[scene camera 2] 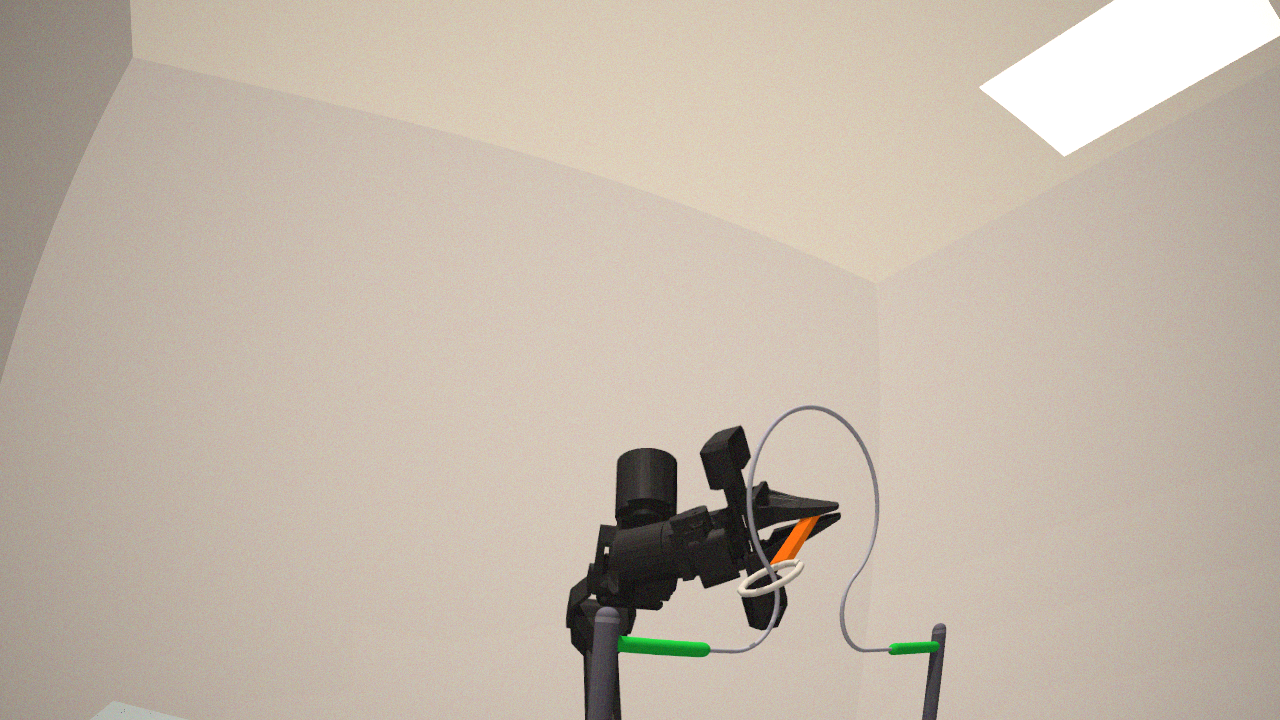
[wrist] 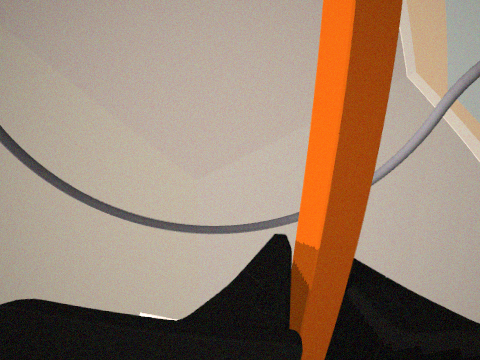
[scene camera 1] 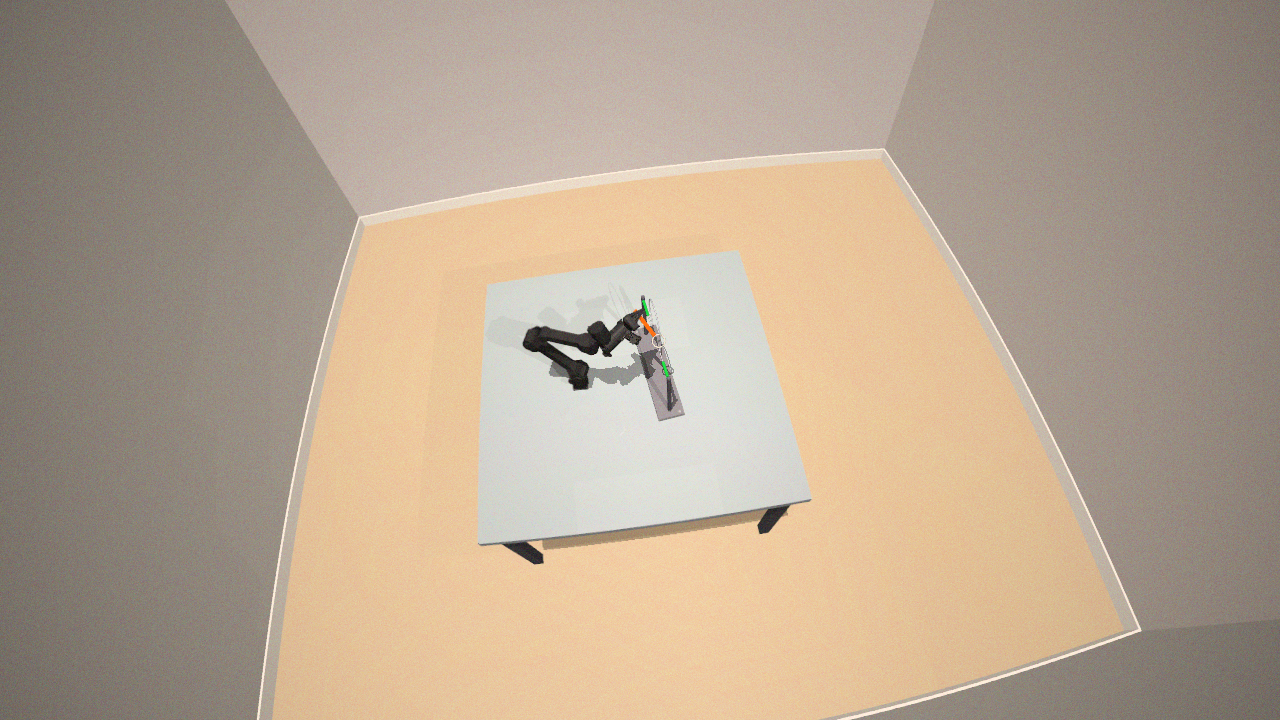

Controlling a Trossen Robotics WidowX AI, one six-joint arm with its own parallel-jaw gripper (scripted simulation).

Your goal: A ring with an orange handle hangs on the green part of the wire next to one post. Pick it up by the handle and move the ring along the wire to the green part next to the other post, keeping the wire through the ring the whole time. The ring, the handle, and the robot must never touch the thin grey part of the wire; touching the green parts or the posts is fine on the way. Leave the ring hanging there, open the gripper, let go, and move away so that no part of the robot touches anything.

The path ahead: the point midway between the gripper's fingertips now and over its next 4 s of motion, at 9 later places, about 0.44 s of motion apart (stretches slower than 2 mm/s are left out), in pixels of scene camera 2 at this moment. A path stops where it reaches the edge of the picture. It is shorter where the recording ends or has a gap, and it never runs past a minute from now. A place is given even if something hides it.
My gripper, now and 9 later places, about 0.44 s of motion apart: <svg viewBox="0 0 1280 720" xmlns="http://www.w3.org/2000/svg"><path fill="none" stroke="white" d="M839 510L832 495L831 494L832 497L833 502L833 507L834 511L834 514L834 517L834 519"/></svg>
